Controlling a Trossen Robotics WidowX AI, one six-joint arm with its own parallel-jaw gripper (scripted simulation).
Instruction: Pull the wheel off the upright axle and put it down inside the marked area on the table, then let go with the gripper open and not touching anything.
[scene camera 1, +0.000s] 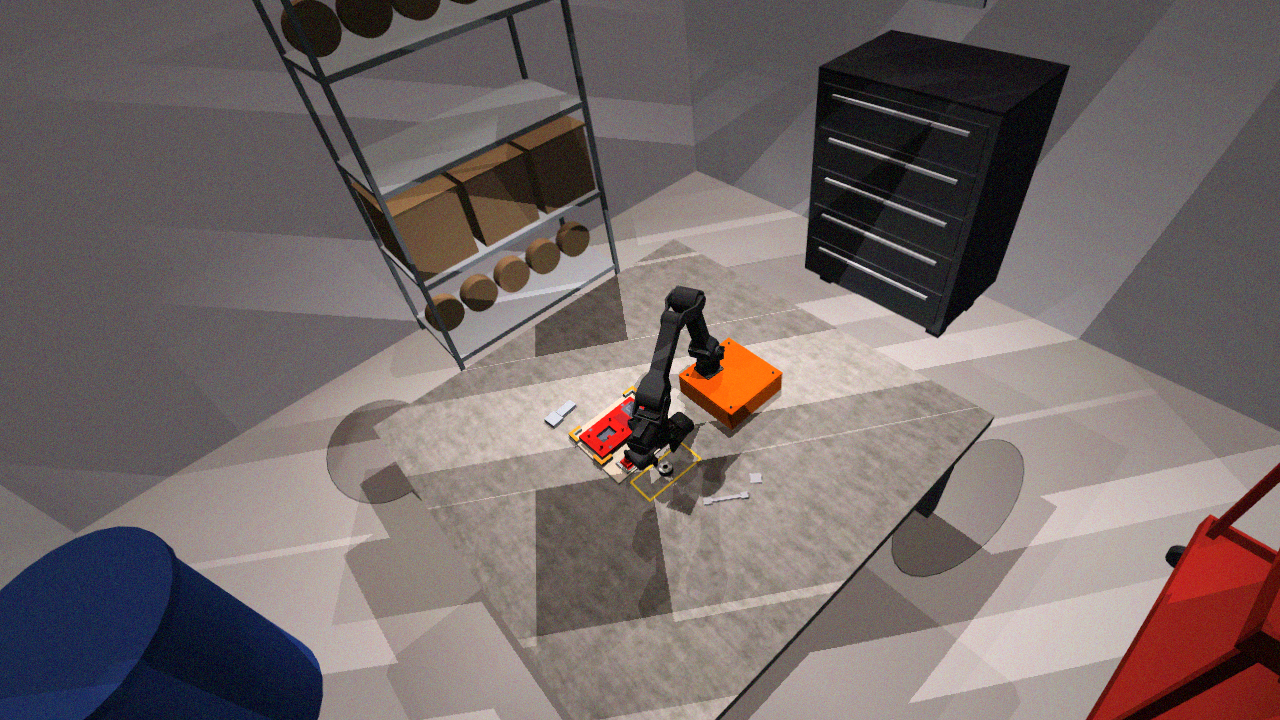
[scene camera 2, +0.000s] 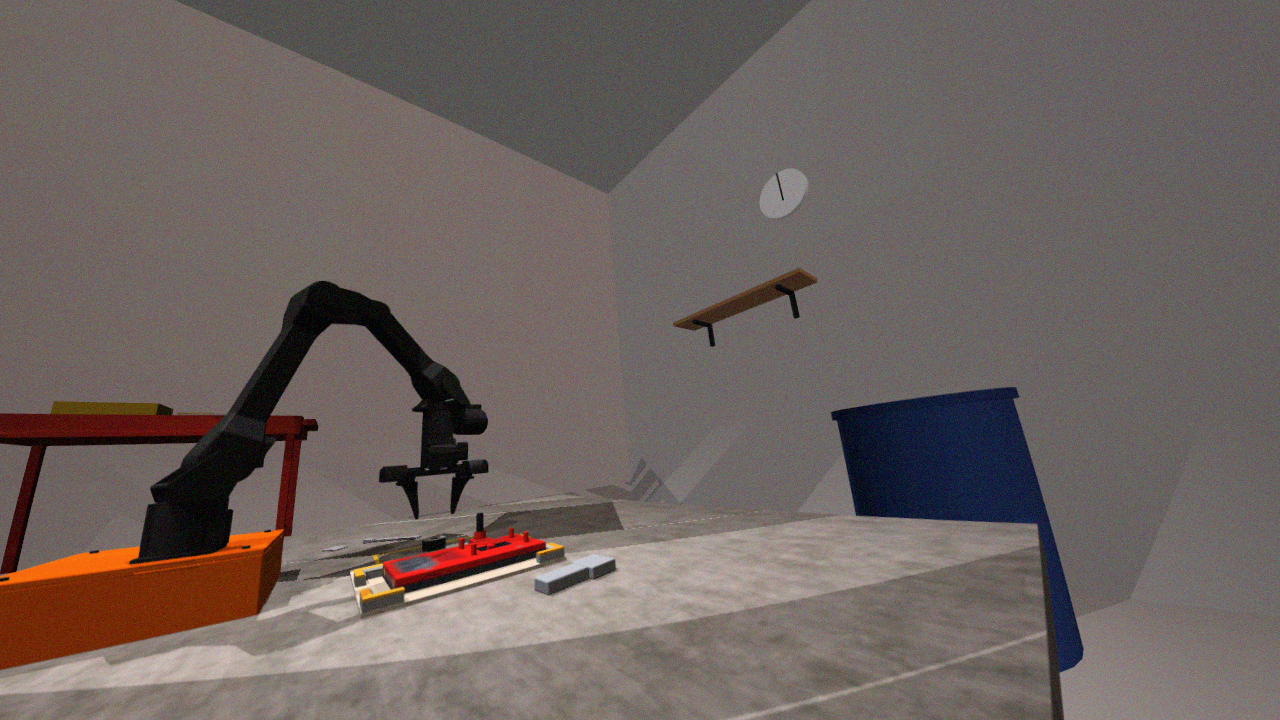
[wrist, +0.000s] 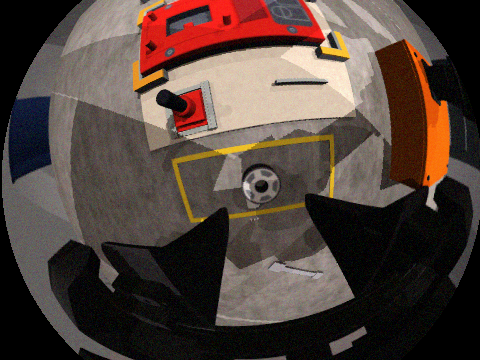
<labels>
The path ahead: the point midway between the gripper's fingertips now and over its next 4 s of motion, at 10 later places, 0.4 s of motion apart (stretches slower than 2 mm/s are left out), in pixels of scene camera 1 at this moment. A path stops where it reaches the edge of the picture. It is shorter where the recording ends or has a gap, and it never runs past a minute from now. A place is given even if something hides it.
My gripper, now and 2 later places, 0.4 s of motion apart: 664, 458; 670, 438; 675, 422
</labels>
